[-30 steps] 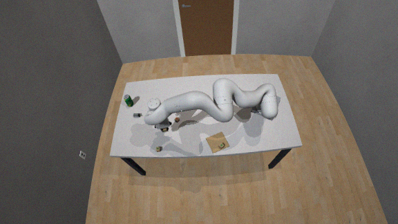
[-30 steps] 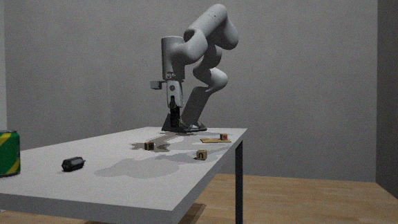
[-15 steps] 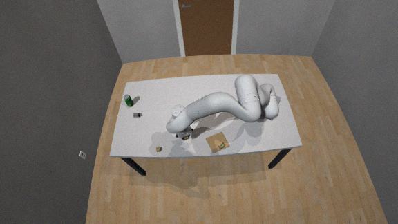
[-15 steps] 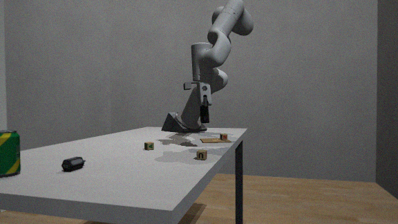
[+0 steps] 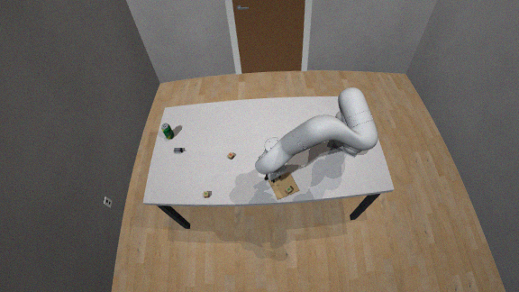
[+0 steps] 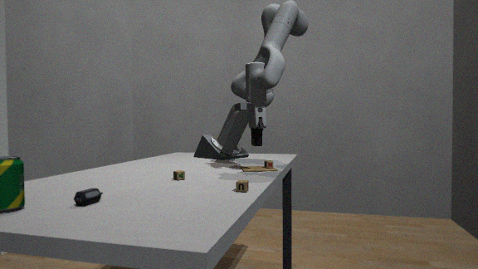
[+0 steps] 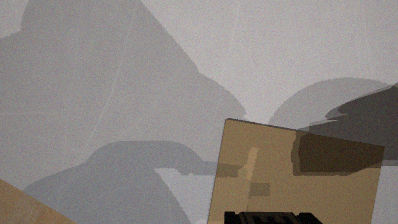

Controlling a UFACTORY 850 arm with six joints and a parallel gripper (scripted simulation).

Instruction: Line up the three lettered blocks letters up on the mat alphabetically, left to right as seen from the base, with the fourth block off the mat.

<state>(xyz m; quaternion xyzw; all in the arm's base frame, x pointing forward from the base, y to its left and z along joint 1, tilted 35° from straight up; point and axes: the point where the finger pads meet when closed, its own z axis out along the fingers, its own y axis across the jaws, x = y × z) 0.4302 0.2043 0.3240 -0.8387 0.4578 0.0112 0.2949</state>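
My hand is 12 cm above the mat, 5 cm past it and 1 cm to the left of it. From my hand the other things lie so: can: 78 cm ahead, 34 cm to the right, 6 cm below; black object: 66 cm ahead, 21 cm to the right, 11 cm below.
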